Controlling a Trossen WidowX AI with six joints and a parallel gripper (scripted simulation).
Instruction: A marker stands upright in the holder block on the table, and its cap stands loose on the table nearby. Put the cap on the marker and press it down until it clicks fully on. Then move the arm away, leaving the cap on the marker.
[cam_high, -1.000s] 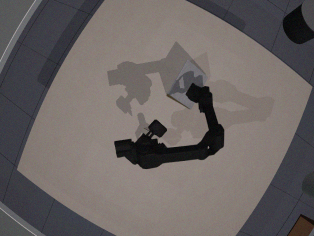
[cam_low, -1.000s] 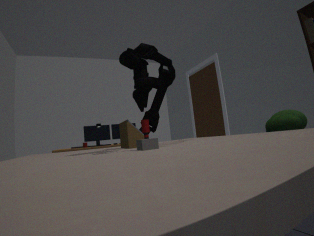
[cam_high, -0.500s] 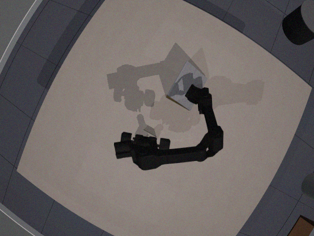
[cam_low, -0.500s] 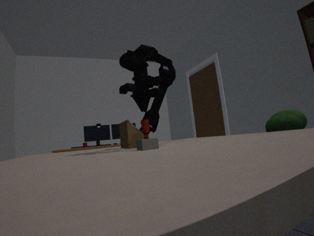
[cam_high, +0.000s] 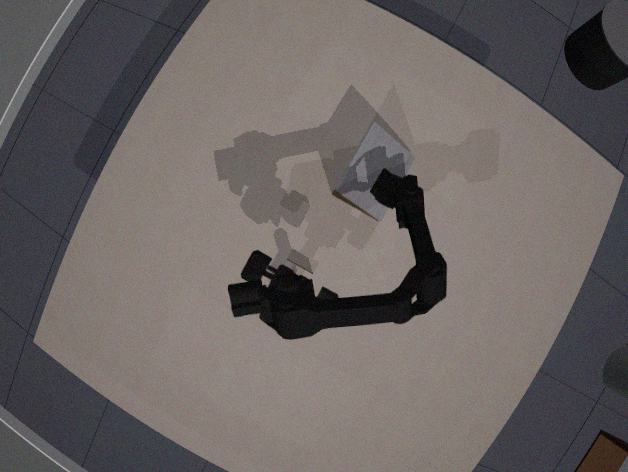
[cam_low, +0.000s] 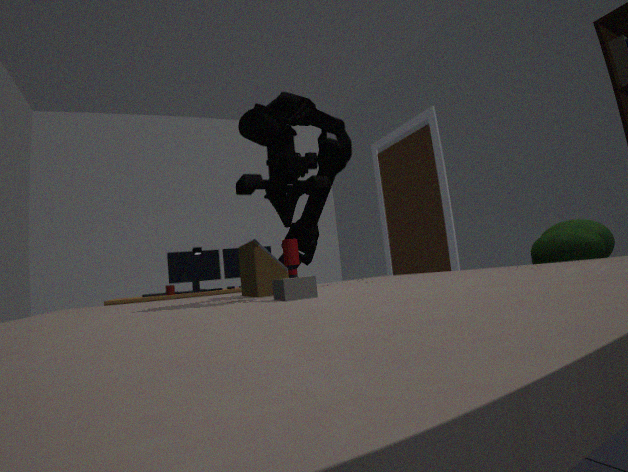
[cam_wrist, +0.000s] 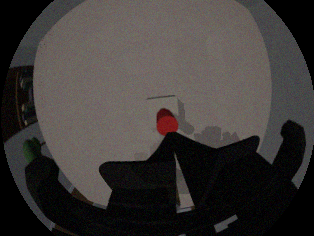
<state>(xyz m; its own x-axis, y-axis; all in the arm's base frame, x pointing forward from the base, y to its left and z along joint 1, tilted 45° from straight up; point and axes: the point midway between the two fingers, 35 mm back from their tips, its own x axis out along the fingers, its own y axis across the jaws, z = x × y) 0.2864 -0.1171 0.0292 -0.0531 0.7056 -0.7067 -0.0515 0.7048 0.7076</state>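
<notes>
My gripper tip is 50 mm above the red cap. From my gripper tip the other things lie so: grey holder block: 120 mm below.
</notes>
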